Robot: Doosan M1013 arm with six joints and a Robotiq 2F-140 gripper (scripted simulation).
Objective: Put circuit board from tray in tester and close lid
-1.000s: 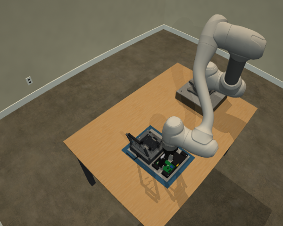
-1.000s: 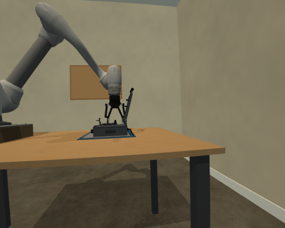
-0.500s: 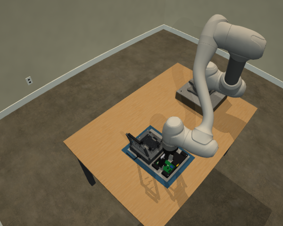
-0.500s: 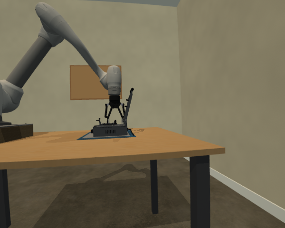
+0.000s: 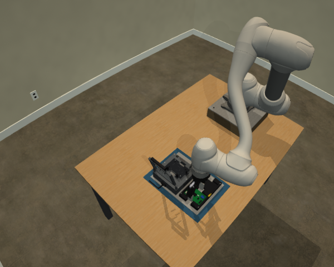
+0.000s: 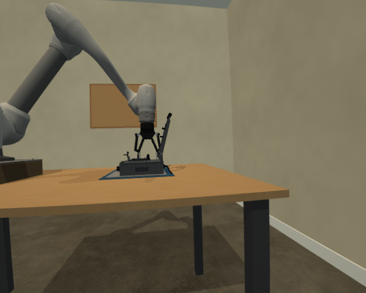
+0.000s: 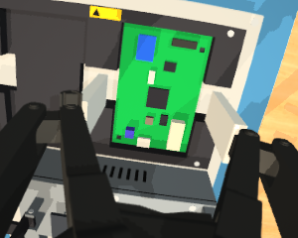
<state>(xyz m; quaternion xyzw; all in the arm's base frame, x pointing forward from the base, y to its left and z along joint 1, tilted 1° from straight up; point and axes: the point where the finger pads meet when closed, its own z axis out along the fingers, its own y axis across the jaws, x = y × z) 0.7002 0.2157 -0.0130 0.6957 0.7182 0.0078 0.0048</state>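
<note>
My hand is 4 cm above the green circuit board. From my hand the other things lie so: tester (13 cm to the right, 6 cm above); then latch hook (12 cm to the right, 10 cm behind, 3 cm above); then tester lid (17 cm to the right, 13 cm above, 9 cm ahead).
</note>
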